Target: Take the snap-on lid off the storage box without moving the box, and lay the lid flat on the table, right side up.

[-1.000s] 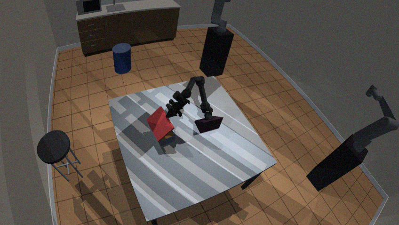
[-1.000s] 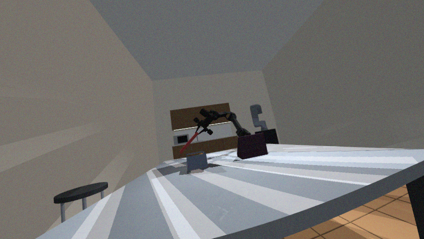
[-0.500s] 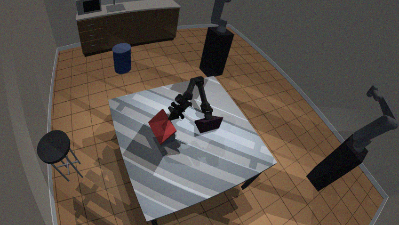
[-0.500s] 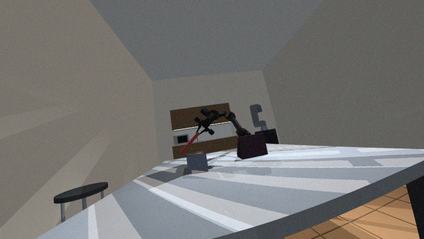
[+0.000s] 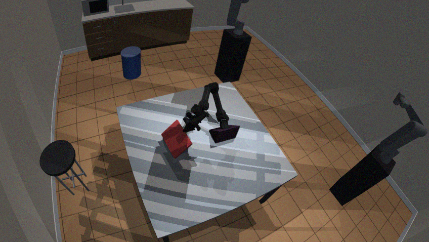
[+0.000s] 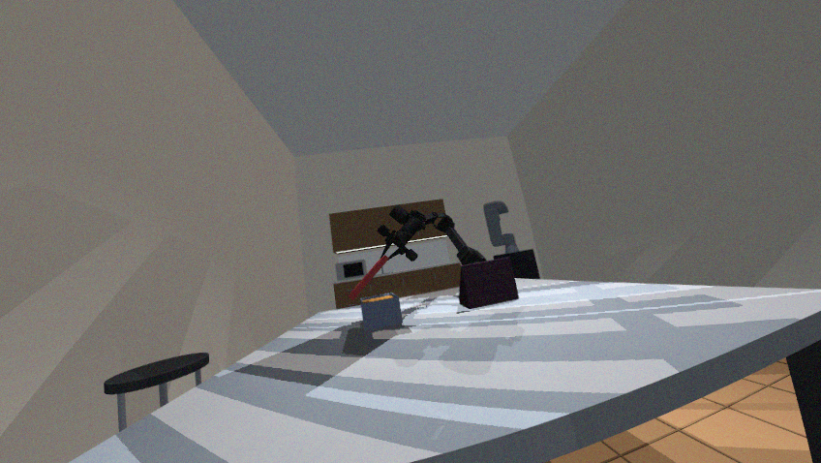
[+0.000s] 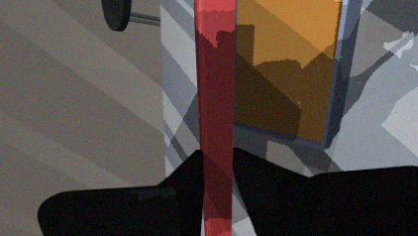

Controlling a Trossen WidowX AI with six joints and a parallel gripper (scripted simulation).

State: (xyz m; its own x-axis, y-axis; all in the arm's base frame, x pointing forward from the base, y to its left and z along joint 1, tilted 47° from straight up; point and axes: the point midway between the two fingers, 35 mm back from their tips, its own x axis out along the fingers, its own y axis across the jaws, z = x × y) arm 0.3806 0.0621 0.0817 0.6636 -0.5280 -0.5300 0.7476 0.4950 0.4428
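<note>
The red lid is 70 mm ahead of my gripper tip and 50 mm below it. The rest, counted from my gripper tip: storage box: 40 mm ahead, 60 mm to the right, 190 mm below.
</note>
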